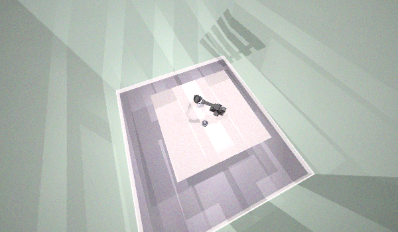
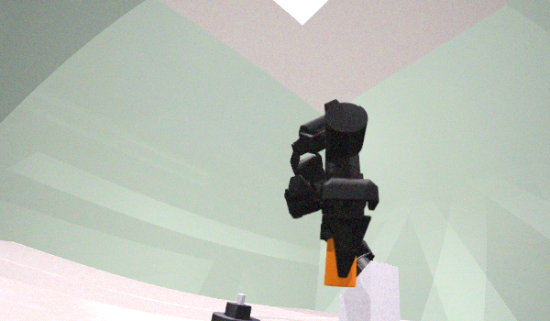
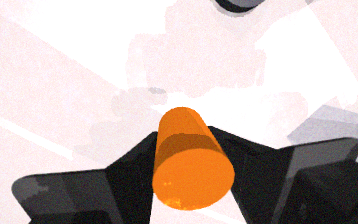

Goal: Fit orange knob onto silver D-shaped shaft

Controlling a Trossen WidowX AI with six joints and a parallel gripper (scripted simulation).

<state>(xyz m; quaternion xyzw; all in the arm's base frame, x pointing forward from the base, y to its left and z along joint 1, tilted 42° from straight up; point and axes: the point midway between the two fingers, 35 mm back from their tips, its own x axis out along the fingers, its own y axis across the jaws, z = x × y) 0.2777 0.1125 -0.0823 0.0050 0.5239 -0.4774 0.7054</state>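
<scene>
The round pedestal lies 180 mm to the right of my gripper tip, 70 mm below it and 50 mm ahead of it. From my gripper tip the other things lie so: orange knob 30 mm above.
</scene>
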